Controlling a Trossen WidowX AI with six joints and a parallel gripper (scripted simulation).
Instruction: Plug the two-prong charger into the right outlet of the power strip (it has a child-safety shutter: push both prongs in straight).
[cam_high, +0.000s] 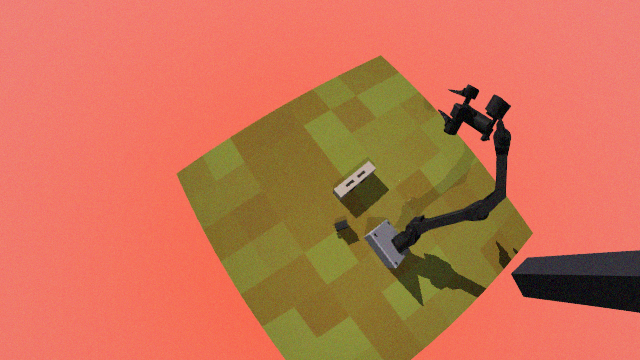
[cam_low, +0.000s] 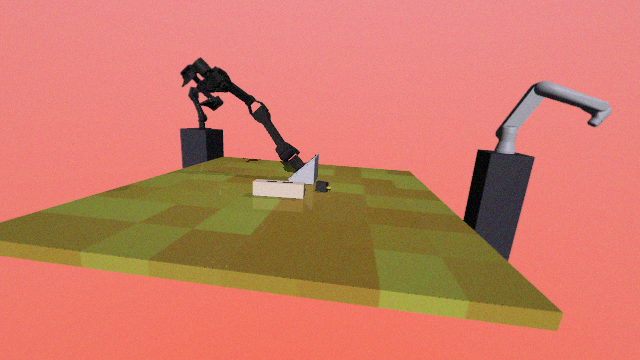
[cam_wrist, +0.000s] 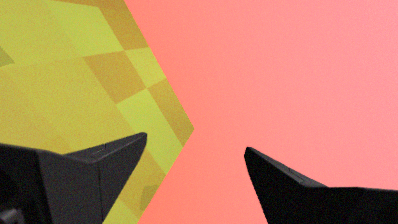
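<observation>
The dark two-prong charger is 160 mm behind my gripper tip, 520 mm to the left of it and 350 mm below it.
</observation>
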